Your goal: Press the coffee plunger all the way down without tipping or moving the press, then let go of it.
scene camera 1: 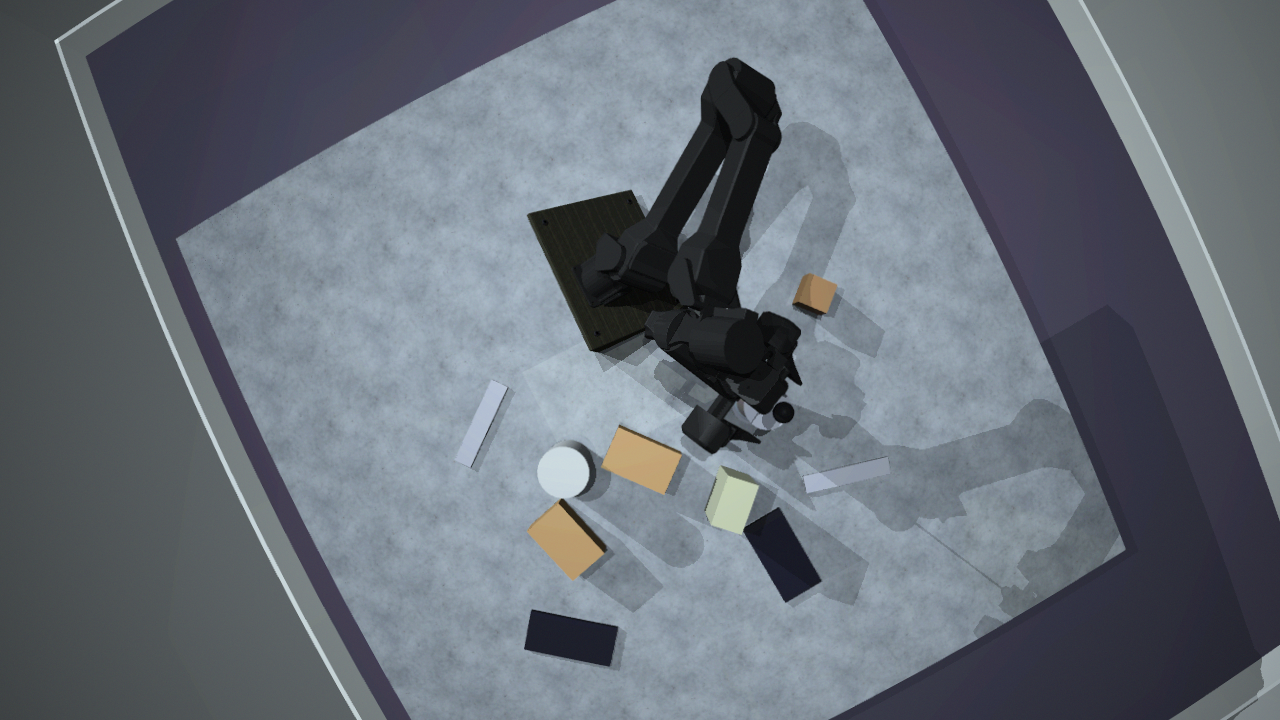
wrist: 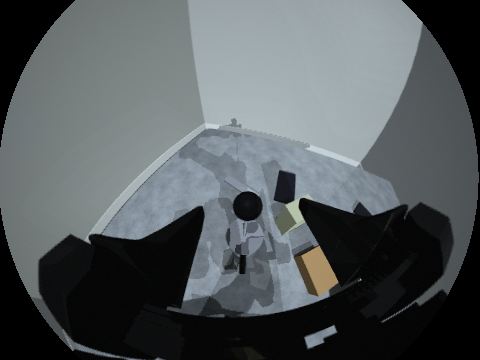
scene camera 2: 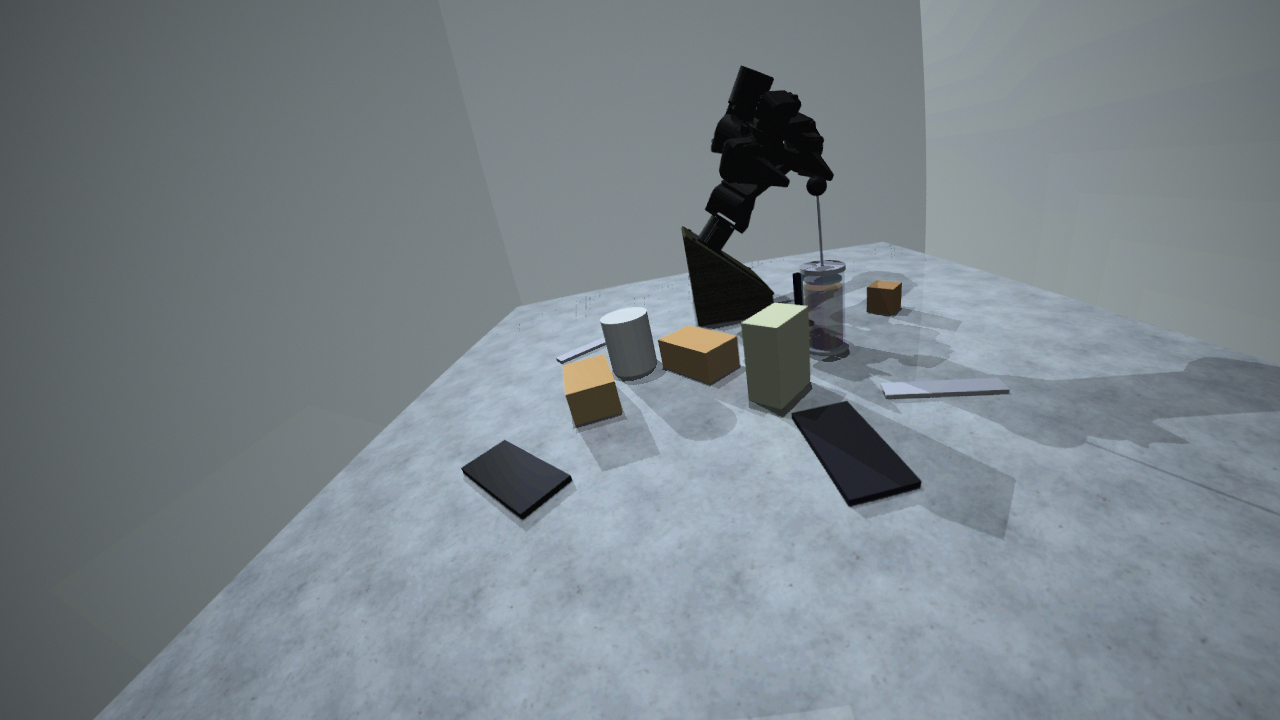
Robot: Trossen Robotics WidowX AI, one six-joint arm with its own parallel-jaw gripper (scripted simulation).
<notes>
The gripper (scene camera 1: 779, 412) is open and holds nothing. Further things: a coffee press (scene camera 2: 820, 285) and a white cylinder (scene camera 1: 563, 471).
The coffee press also shows in scene camera 1 (scene camera 1: 783, 412) and in the wrist view (wrist: 244, 235). The gripper is seen too in the wrist view (wrist: 253, 207) and in scene camera 2 (scene camera 2: 811, 180).
</notes>
